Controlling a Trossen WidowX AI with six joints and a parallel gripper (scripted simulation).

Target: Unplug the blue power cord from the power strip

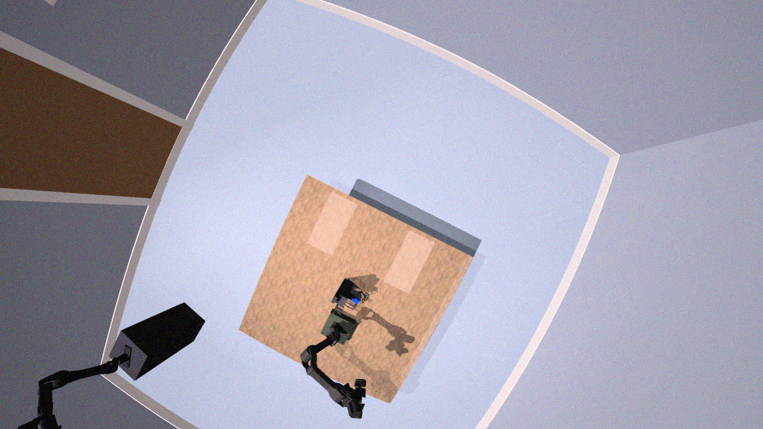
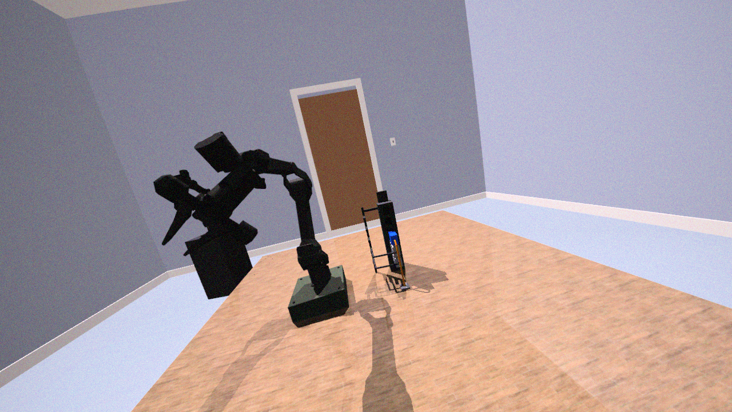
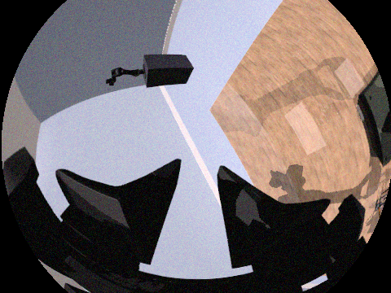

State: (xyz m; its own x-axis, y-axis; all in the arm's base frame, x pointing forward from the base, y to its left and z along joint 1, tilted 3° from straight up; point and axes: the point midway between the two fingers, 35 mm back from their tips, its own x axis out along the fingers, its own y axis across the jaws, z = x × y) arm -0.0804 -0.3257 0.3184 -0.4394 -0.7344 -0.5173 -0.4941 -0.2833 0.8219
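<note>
The blue plug lies 39 cm to the left of my gripper tip, 39 cm ahead of it and 19 cm below it.
</note>
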